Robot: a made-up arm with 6 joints. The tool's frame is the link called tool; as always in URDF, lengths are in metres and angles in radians. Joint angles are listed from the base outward. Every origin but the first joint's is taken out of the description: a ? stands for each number. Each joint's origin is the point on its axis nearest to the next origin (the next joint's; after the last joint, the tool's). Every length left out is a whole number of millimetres.
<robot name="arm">
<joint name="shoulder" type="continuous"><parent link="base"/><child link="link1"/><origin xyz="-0.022 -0.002 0.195"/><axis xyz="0 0 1"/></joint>
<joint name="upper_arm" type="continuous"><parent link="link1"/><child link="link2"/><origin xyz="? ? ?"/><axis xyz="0 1 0"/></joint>
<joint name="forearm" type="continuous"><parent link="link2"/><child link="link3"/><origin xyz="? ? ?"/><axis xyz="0 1 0"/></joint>
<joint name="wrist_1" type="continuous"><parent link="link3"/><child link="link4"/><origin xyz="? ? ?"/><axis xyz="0 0 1"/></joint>
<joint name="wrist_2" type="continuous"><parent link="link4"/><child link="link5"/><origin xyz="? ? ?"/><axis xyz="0 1 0"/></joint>
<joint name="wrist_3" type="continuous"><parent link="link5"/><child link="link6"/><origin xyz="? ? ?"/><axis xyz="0 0 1"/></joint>
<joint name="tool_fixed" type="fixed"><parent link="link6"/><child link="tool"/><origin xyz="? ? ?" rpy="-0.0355 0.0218 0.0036"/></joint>
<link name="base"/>
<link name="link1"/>
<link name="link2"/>
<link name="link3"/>
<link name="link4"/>
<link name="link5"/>
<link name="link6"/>
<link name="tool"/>
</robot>
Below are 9 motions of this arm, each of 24 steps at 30 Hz.
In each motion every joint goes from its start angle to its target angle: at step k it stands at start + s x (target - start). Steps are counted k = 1, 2, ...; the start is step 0. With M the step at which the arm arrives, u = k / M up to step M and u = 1 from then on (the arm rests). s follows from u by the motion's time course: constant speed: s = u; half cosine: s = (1 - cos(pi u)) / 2; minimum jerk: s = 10 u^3 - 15 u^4 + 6 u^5.
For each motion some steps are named. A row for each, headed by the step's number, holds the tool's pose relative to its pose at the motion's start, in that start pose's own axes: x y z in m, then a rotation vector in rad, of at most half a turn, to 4 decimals.
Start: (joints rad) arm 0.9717 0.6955 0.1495 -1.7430 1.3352 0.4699
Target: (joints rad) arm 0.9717 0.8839 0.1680 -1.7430 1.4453 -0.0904
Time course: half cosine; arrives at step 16
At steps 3, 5, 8, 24:
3: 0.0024 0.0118 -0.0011 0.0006 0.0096 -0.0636
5: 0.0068 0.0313 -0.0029 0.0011 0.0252 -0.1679
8: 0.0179 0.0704 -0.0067 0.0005 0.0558 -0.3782
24: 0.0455 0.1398 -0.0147 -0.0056 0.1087 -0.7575

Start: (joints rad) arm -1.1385 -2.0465 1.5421 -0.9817 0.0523 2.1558
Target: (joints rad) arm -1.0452 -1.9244 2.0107 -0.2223 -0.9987 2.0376
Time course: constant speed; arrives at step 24
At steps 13, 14, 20, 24:
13: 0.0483 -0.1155 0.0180 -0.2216 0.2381 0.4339
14: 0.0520 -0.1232 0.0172 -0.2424 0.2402 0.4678
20: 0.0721 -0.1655 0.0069 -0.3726 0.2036 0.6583
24: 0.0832 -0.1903 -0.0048 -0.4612 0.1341 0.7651

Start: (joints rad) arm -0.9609 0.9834 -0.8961 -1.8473 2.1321 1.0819
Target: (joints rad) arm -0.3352 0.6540 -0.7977 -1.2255 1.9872 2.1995
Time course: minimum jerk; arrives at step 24
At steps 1, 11, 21, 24:
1: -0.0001 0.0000 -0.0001 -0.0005 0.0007 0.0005
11: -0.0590 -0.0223 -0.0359 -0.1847 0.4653 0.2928
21: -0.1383 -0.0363 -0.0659 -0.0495 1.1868 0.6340
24: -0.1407 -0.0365 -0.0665 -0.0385 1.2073 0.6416

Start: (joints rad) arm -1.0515 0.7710 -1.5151 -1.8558 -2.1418 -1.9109
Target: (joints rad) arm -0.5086 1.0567 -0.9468 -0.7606 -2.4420 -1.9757
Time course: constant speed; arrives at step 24
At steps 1, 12, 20, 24:
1: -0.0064 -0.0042 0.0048 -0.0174 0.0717 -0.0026
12: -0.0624 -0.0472 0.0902 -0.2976 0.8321 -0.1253
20: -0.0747 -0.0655 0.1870 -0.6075 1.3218 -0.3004
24: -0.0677 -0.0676 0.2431 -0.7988 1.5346 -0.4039

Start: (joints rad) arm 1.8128 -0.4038 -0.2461 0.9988 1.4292 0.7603
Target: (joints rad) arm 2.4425 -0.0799 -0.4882 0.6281 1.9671 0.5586
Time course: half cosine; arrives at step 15
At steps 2, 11, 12, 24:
2: -0.0049 -0.0064 -0.0046 0.0048 0.0110 0.0044
11: -0.0526 -0.1344 -0.0362 0.0537 0.2921 0.0837
12: -0.0530 -0.1451 -0.0346 0.0535 0.3240 0.0893
24: -0.0525 -0.1590 -0.0314 0.0516 0.3693 0.0961

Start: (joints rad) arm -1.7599 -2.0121 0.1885 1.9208 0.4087 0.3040
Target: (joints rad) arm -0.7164 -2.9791 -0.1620 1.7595 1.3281 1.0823
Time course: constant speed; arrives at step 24
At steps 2, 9, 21, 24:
2: -0.0062 0.0861 -0.0024 -0.0829 0.0680 -0.0272
9: 0.0290 0.3556 -0.0715 -0.2315 0.2970 -0.2279
21: 0.2663 0.5816 -0.2585 0.0226 0.4005 -0.7682
24: 0.3400 0.5825 -0.2896 0.1572 0.3294 -0.8992

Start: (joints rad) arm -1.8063 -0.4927 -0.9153 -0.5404 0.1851 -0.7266
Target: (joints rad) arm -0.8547 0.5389 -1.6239 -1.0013 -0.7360 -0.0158
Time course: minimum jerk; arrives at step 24
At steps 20, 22, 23, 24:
20: 0.1742 0.1286 -0.3732 0.3636 0.0648 0.4637
22: 0.1680 0.1291 -0.3832 0.3683 0.0609 0.4804
23: 0.1670 0.1292 -0.3846 0.3690 0.0603 0.4829
24: 0.1669 0.1292 -0.3849 0.3691 0.0602 0.4832

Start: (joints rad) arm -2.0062 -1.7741 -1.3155 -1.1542 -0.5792 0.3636
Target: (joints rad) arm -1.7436 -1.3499 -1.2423 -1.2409 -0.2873 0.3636
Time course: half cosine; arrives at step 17
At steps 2, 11, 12, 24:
2: 0.0042 0.0039 -0.0068 -0.0117 0.0229 -0.0011
11: 0.0752 0.0569 -0.1726 -0.2304 0.5029 -0.0639
12: 0.0808 0.0595 -0.1941 -0.2529 0.5587 -0.0755
24: 0.0920 0.0632 -0.2500 -0.3079 0.7007 -0.1085

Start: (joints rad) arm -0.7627 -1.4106 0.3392 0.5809 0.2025 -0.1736
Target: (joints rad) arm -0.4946 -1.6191 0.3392 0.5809 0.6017 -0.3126
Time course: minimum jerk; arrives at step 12
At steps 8, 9, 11, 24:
8: -0.1404 -0.0808 -0.0602 0.0202 0.0780 -0.0010
9: -0.1576 -0.0926 -0.0715 0.0218 0.0880 -0.0022
11: -0.1732 -0.1036 -0.0826 0.0230 0.0971 -0.0036
24: -0.1740 -0.1042 -0.0832 0.0231 0.0976 -0.0037

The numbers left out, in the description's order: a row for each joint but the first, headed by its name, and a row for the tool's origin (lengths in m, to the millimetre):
upper_arm: -0.015 0.064 0.000
forearm: 0.015 0.000 0.388
wrist_1: 0.024 0.000 0.293
wrist_2: 0.027 -0.049 0.000
wrist_3: 0.016 0.000 0.039
tool: -0.022 -0.025 0.000

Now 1 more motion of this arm.
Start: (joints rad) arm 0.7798 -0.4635 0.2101 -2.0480 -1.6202 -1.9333
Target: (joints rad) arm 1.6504 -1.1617 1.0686 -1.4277 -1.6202 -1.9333
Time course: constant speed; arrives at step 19
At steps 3, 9, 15, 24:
3: 0.0253 -0.0002 -0.0541 -0.1005 0.2104 0.0305
9: 0.0507 -0.0308 -0.1732 -0.3036 0.6324 0.0821
15: 0.0415 -0.1020 -0.2862 -0.5087 1.0557 0.1228
24: 0.0190 -0.1693 -0.3466 -0.6460 1.3387 0.1444

